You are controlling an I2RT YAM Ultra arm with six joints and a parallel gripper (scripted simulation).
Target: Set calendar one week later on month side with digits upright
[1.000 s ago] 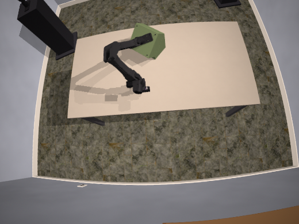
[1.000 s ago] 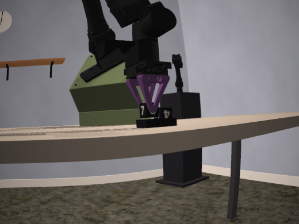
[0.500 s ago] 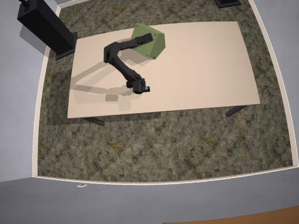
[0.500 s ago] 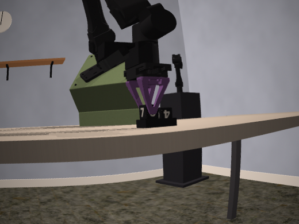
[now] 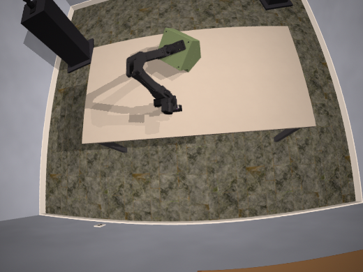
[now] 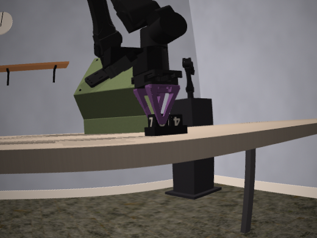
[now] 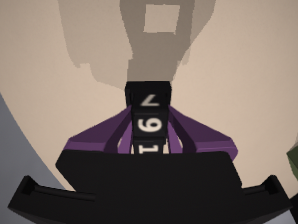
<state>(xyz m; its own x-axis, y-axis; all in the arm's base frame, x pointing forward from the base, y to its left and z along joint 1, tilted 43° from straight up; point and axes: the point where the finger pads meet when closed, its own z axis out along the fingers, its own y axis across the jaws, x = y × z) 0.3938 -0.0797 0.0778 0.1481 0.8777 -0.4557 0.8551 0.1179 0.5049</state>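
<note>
Now: the black calendar tray 20 mm to the left of my hand and 20 mm below it.
</note>
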